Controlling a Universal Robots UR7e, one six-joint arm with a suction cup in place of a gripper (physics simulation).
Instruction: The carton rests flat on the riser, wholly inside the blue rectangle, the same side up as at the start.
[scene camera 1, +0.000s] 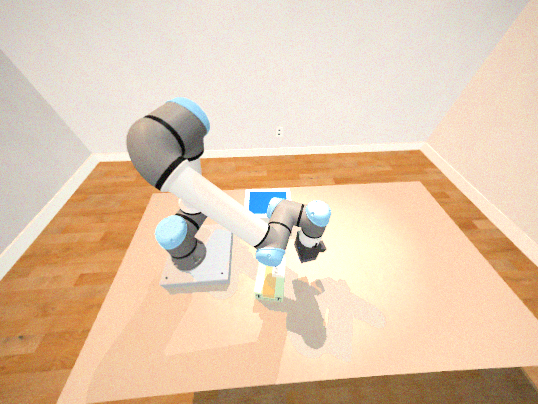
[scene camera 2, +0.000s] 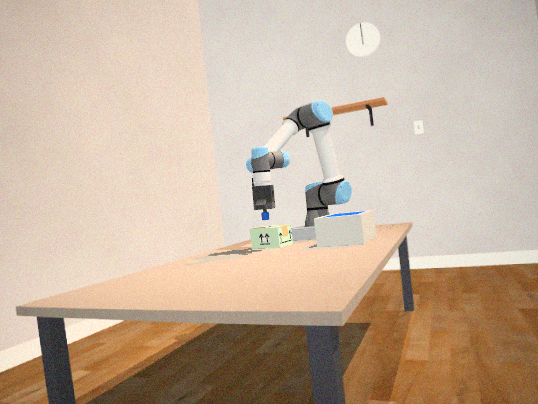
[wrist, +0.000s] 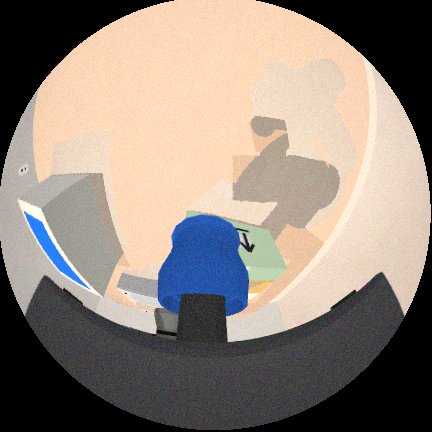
Note:
My suction cup (wrist: 204, 258) holds nothing. The cup is 17 cm from the middle of a carton (scene camera 1: 269, 285). The table carries a riser (scene camera 2: 354, 228).
The carton also shows in scene camera 2 (scene camera 2: 277, 236) and in the wrist view (wrist: 257, 249). The riser is seen too in scene camera 1 (scene camera 1: 256, 200) and in the wrist view (wrist: 60, 210).

